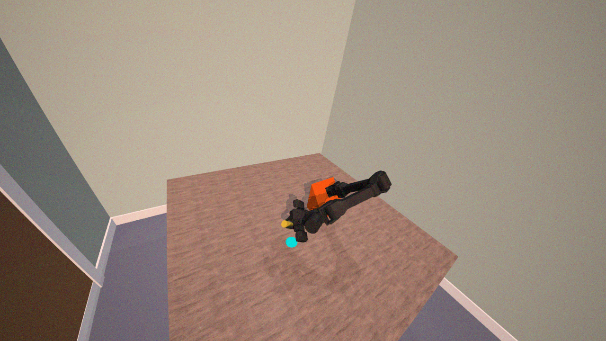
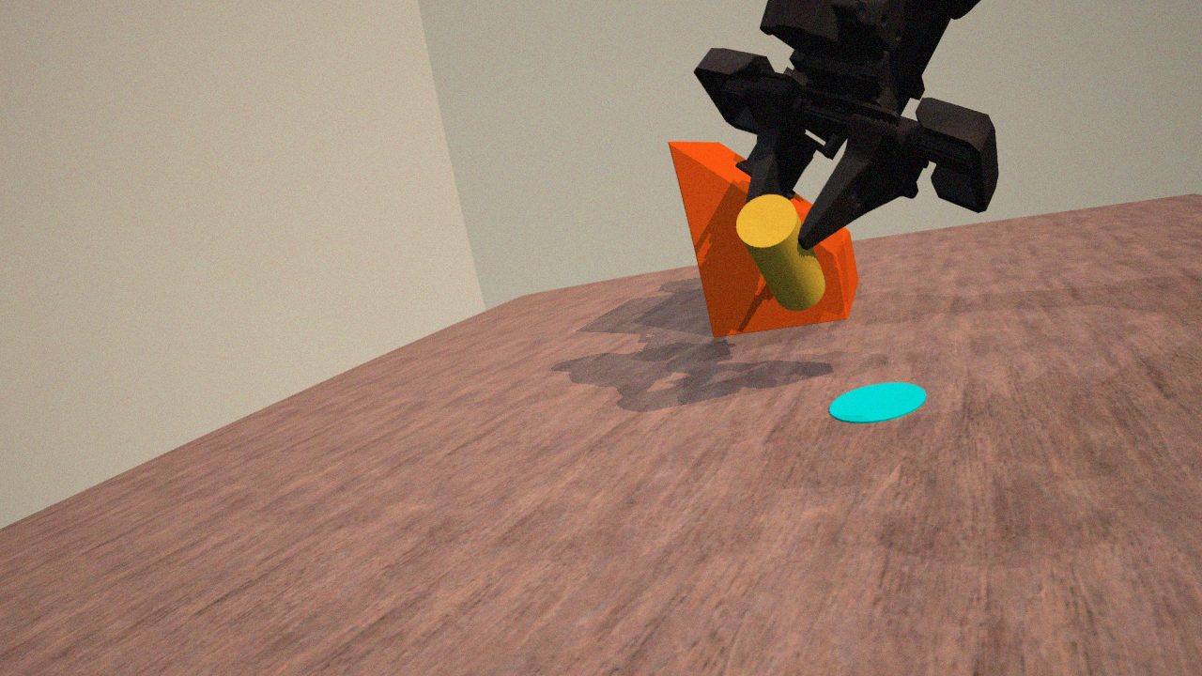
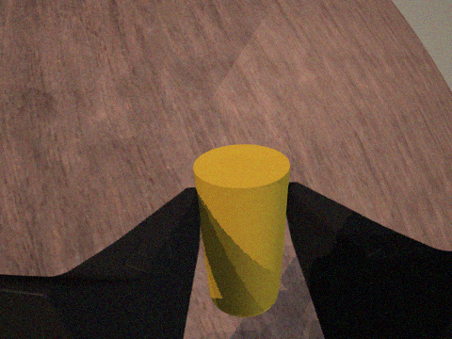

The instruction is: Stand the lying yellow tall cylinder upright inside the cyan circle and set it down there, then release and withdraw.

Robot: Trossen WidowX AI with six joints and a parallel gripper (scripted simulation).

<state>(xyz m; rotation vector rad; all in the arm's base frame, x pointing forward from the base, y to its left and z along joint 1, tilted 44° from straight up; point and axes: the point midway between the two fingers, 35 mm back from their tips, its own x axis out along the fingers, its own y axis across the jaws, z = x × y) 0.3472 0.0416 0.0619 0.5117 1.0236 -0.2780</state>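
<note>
Right now the cyan circle is 20 mm behind my gripper tip, 40 mm to the left of it and 110 mm below it. Also, from my gripper tip: yellow cylinder 10 mm behind, 10 mm below.
</note>
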